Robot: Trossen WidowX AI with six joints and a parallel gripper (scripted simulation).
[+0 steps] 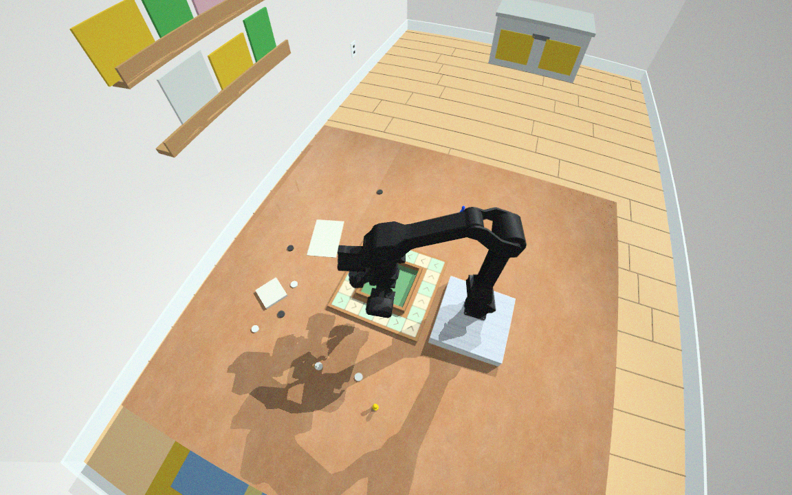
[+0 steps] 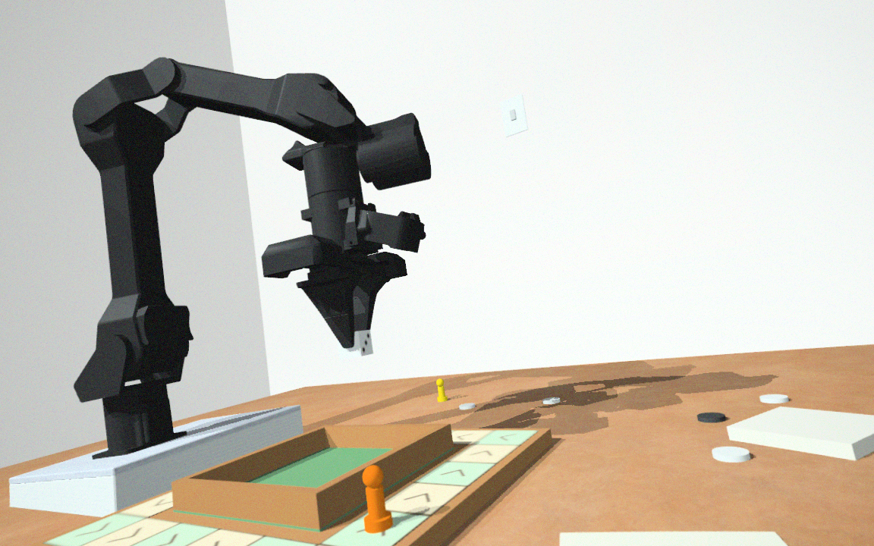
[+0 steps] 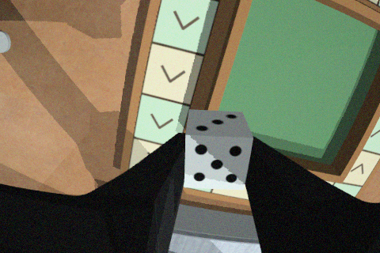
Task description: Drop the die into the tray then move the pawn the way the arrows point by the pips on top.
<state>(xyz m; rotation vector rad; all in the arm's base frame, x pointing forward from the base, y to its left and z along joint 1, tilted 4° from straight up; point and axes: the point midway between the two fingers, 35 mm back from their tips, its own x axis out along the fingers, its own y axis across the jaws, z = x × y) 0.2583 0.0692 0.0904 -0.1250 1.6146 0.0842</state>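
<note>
The orange pawn is 12 cm ahead of my gripper tip, 16 cm to the right of it and 8 cm below it. Round my gripper tip: green dice tray 2 cm ahead, 8 cm to the right, 10 cm below; die right at my gripper tip; yellow pawn 6 cm behind, 27 cm to the left, 9 cm below.
</note>
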